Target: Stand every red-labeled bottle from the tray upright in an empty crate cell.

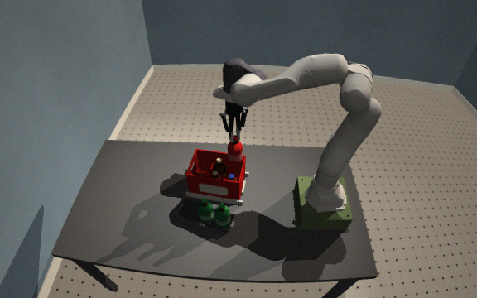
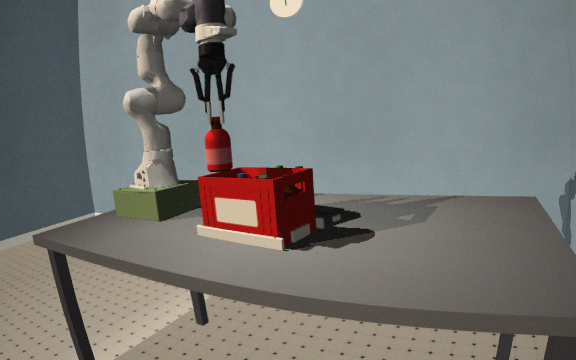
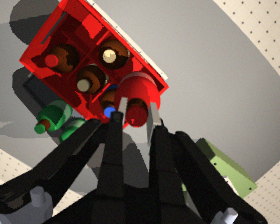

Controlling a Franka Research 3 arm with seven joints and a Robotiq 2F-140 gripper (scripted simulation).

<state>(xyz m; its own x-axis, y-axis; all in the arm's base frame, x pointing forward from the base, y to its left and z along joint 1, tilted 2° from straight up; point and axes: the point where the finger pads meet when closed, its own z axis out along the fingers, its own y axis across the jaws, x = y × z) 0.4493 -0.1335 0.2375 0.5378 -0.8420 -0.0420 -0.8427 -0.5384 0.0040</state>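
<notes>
My hand is 9 cm above the red-labeled bottle. Also, from my hand: red crate: 9 cm ahead, 4 cm to the left, 27 cm below.
</notes>
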